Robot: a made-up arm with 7 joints.
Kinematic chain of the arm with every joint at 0, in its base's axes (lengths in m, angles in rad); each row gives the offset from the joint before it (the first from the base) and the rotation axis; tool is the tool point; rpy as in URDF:
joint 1: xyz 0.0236 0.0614 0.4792 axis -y
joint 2: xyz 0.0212 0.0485 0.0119 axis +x
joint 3: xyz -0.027 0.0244 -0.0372 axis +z
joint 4: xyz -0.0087 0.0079 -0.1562 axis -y
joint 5: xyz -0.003 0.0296 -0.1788 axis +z
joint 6: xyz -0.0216 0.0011 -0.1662 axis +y
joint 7: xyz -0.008 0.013 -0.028 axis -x
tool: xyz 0.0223 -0.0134 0.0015 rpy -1.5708 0 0
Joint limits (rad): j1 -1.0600..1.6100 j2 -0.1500..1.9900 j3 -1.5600..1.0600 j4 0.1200..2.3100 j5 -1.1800..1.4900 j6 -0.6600..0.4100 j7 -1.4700..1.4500
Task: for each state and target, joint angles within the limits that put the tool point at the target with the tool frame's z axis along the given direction. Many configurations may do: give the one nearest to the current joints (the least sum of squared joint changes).
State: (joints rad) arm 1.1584 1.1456 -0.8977 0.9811 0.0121 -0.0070 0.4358
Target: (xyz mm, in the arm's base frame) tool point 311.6 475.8 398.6 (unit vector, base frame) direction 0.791 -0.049 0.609
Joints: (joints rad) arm 0.8478 1.4610 -1.2335 1.0012 -0.2544 -0.1708 0.4322
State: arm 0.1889 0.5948 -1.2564 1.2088 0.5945 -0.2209 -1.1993
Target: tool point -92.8 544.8 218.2 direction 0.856 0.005 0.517
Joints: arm -0.5525 1.3807 -1.5600 0.7056 0.6269 -0.2511 -0.7897
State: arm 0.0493 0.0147 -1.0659 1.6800 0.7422 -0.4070 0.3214
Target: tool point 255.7 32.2 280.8 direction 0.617 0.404 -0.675
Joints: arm -0.4475 0.3197 -0.5183 1.9626 0.9687 -0.4362 0.4355
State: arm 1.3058 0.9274 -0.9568 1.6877 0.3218 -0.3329 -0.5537
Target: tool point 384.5 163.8 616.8 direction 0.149 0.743 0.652
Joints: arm 1.2475 0.9953 -0.8999 1.5253 0.6503 -0.2843 0.0839
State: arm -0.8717 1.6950 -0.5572 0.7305 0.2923 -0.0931 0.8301
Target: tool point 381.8 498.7 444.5 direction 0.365 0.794 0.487
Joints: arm -0.9709 1.9900 0.1342 0.7920 0.9995 0.4100 0.6501
